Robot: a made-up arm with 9 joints. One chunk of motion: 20 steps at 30 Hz.
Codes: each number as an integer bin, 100 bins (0 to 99) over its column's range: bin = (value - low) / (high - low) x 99, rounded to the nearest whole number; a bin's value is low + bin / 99 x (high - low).
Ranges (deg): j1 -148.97..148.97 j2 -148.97..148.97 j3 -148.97..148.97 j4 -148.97..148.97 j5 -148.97..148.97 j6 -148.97..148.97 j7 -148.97..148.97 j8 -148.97..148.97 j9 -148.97..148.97
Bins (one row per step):
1: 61 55 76 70 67 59 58 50 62
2: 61 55 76 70 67 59 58 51 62
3: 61 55 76 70 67 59 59 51 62
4: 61 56 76 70 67 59 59 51 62
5: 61 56 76 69 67 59 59 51 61
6: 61 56 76 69 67 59 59 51 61
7: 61 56 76 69 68 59 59 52 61
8: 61 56 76 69 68 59 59 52 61
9: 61 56 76 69 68 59 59 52 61
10: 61 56 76 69 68 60 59 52 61
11: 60 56 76 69 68 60 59 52 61
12: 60 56 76 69 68 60 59 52 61
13: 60 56 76 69 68 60 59 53 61
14: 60 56 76 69 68 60 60 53 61
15: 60 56 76 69 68 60 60 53 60
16: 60 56 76 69 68 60 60 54 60
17: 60 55 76 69 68 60 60 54 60
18: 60 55 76 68 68 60 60 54 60
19: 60 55 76 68 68 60 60 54 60
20: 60 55 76 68 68 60 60 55 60
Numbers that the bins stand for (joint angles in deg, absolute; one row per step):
1: 34.61 16.55 79.75 61.69 52.67 28.59 25.58 1.50 37.62
2: 34.61 16.55 79.75 61.69 52.67 28.59 25.58 4.51 37.62
3: 34.61 16.55 79.75 61.69 52.67 28.59 28.59 4.51 37.62
4: 34.61 19.56 79.75 61.69 52.67 28.59 28.59 4.51 37.62
5: 34.61 19.56 79.75 58.69 52.67 28.59 28.59 4.51 34.61
6: 34.61 19.56 79.75 58.69 52.67 28.59 28.59 4.51 34.61
7: 34.61 19.56 79.75 58.69 55.68 28.59 28.59 7.52 34.61
8: 34.61 19.56 79.75 58.69 55.68 28.59 28.59 7.52 34.61
9: 34.61 19.56 79.75 58.69 55.68 28.59 28.59 7.52 34.61
10: 34.61 19.56 79.75 58.69 55.68 31.60 28.59 7.52 34.61
11: 31.60 19.56 79.75 58.69 55.68 31.60 28.59 7.52 34.61
12: 31.60 19.56 79.75 58.69 55.68 31.60 28.59 7.52 34.61
13: 31.60 19.56 79.75 58.69 55.68 31.60 28.59 10.53 34.61
14: 31.60 19.56 79.75 58.69 55.68 31.60 31.60 10.53 34.61
15: 31.60 19.56 79.75 58.69 55.68 31.60 31.60 10.53 31.60
16: 31.60 19.56 79.75 58.69 55.68 31.60 31.60 13.54 31.60
17: 31.60 16.55 79.75 58.69 55.68 31.60 31.60 13.54 31.60
18: 31.60 16.55 79.75 55.68 55.68 31.60 31.60 13.54 31.60
19: 31.60 16.55 79.75 55.68 55.68 31.60 31.60 13.54 31.60
20: 31.60 16.55 79.75 55.68 55.68 31.60 31.60 16.55 31.60

